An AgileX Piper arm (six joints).
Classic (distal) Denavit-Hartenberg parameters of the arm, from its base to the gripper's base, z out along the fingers. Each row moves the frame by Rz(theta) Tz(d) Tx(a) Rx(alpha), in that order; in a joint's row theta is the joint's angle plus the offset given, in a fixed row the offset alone. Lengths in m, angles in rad.
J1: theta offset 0; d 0.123; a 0; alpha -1.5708
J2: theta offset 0.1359; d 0; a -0.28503; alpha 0
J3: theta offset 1.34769; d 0; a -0.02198; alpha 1.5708
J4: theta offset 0; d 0.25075; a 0; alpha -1.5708
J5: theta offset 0; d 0; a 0; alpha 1.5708
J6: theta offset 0; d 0.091; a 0; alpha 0
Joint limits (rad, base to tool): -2.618..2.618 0..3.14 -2.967..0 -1.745..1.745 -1.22..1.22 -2.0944..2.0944
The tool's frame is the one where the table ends.
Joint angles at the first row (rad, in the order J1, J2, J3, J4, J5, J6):
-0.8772, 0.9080, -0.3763, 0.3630, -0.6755, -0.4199
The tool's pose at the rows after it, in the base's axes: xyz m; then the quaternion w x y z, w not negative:
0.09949 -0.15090 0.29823 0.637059 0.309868 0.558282 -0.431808
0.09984 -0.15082 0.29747 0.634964 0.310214 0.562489 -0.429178
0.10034 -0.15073 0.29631 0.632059 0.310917 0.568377 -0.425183
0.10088 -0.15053 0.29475 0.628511 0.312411 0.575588 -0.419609
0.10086 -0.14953 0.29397 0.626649 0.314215 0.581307 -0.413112
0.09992 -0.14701 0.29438 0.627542 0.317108 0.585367 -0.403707
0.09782 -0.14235 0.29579 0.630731 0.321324 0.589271 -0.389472
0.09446 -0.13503 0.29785 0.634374 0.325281 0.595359 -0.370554
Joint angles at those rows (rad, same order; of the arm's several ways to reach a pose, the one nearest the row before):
-0.8772, 0.9077, -0.3763, 0.3627, -0.6669, -0.4210
-0.8771, 0.9070, -0.3767, 0.3625, -0.6553, -0.4217
-0.8772, 0.9064, -0.3770, 0.3618, -0.6389, -0.4217
-0.8772, 0.9052, -0.3770, 0.3619, -0.6181, -0.4208
-0.8772, 0.8983, -0.3769, 0.3618, -0.5944, -0.4170
-0.8771, 0.8804, -0.3770, 0.3619, -0.5619, -0.4072
-0.8772, 0.8477, -0.3767, 0.3614, -0.5126, -0.3898
-0.8772, 0.7979, -0.3764, 0.3611, -0.4399, -0.3700

